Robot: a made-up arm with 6 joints. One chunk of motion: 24 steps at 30 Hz.
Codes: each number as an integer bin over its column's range. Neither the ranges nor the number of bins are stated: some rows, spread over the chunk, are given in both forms.
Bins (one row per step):
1: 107 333 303 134 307 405
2: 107 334 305 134 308 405
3: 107 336 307 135 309 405
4: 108 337 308 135 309 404
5: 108 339 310 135 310 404
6: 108 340 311 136 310 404
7: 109 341 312 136 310 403
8: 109 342 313 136 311 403
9: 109 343 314 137 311 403
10: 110 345 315 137 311 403
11: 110 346 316 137 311 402
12: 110 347 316 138 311 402
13: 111 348 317 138 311 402
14: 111 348 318 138 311 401
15: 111 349 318 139 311 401
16: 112 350 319 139 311 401
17: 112 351 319 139 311 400
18: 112 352 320 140 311 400
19: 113 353 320 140 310 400
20: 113 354 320 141 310 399
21: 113 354 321 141 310 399
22: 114 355 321 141 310 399
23: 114 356 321 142 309 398
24: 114 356 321 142 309 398
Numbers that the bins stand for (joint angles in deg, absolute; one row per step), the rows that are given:
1: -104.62 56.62 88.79 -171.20 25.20 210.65
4: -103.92 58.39 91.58 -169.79 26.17 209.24
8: -103.22 60.59 94.38 -168.38 27.15 207.83
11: -102.51 62.35 96.05 -166.97 27.15 206.42
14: -101.81 63.23 97.17 -165.56 27.15 205.02
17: -101.10 64.55 97.73 -164.15 27.15 203.61
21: -100.40 65.87 98.85 -161.34 26.66 202.20
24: -99.69 66.75 98.85 -159.93 26.17 200.79
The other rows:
2: -104.62 57.06 89.91 -171.20 25.68 210.65
3: -104.62 57.95 91.03 -169.79 26.17 210.65
5: -103.92 59.27 92.70 -169.79 26.66 209.24
6: -103.92 59.71 93.26 -168.38 26.66 209.24
7: -103.22 60.15 93.82 -168.38 26.66 207.83
9: -103.22 61.03 94.94 -166.97 27.15 207.83
10: -102.51 61.91 95.50 -166.97 27.15 207.83
12: -102.51 62.79 96.05 -165.56 27.15 206.42
13: -101.81 63.23 96.61 -165.56 27.15 206.42
15: -101.81 63.67 97.17 -164.15 27.15 205.02
16: -101.10 64.11 97.73 -164.15 27.15 205.02
18: -101.10 64.99 98.29 -162.74 27.15 203.61
19: -100.40 65.43 98.29 -162.74 26.66 203.61
20: -100.40 65.87 98.29 -161.34 26.66 202.20
22: -99.69 66.31 98.85 -161.34 26.66 202.20
23: -99.69 66.75 98.85 -159.93 26.17 200.79

